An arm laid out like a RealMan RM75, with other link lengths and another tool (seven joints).
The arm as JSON. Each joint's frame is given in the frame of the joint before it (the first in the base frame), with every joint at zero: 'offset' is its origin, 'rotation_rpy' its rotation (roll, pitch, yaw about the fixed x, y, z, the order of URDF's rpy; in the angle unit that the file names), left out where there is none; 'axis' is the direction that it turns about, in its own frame. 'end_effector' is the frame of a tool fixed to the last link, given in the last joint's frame.
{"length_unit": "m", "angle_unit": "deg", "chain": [
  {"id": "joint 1", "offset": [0.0, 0.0, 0.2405], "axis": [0.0, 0.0, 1.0]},
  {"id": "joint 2", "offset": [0.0, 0.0, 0.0], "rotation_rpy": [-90.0, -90.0, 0.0], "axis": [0.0, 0.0, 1.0]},
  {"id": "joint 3", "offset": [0.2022, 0.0, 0.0], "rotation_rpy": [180.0, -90.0, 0.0], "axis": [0.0, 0.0, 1.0]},
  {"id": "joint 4", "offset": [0.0, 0.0, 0.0], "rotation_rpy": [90.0, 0.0, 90.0], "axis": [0.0, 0.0, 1.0]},
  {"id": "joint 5", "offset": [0.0, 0.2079, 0.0], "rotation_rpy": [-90.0, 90.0, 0.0], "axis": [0.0, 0.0, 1.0]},
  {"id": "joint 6", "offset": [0.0, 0.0, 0.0], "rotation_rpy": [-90.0, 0.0, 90.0], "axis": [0.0, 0.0, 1.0]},
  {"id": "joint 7", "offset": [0.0, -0.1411, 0.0], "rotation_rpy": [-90.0, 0.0, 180.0], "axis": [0.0, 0.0, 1.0]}
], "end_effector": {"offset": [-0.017, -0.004, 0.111], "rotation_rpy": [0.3, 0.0, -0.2]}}
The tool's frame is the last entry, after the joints.
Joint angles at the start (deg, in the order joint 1, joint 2, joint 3, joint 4, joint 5, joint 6, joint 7): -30.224 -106.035 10.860 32.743 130.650 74.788 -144.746
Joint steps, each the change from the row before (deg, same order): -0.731 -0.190 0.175 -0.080 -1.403 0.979 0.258; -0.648 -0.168 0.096 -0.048 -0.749 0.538 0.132; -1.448 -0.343 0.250 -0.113 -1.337 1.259 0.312; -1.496 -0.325 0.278 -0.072 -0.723 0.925 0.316; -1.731 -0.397 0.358 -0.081 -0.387 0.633 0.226; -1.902 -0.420 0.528 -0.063 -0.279 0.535 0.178; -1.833 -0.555 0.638 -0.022 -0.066 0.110 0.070; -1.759 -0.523 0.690 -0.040 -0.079 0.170 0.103; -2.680 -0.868 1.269 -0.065 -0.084 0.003 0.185; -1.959 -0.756 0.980 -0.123 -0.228 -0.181 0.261; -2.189 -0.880 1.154 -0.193 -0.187 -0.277 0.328; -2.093 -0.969 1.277 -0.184 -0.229 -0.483 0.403; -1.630 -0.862 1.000 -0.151 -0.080 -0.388 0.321; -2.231 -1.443 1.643 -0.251 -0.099 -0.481 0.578; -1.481 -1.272 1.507 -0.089 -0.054 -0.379 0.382
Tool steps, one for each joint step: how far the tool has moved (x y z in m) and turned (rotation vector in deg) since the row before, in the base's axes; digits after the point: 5 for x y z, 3 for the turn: 0.01296 0.00502 -0.00092 0.206 -1.261 -1.914; 0.00908 0.00381 -0.00104 0.059 -0.742 -1.289; 0.01974 0.00711 -0.00303 -0.184 -1.426 -2.852; 0.01752 0.00611 -0.00368 -0.438 -0.817 -2.551; 0.01782 0.00632 -0.00494 -0.636 -0.550 -2.477; 0.01886 0.00617 -0.00569 -0.802 -0.362 -2.583; 0.01686 0.00549 -0.00682 -0.845 -0.106 -2.161; 0.01661 0.00437 -0.00685 -0.898 -0.049 -2.168; 0.02490 0.00560 -0.01137 -1.411 0.198 -3.234; 0.01861 0.00335 -0.00899 -0.935 0.097 -2.381; 0.02059 0.00256 -0.01080 -1.115 0.227 -2.648; 0.01971 0.00154 -0.01138 -1.040 0.370 -2.552; 0.01530 0.00002 -0.00995 -0.926 0.336 -1.989; 0.02171 -0.00277 -0.01669 -1.628 0.583 -2.985; 0.01505 -0.00422 -0.01424 -1.428 0.598 -2.178
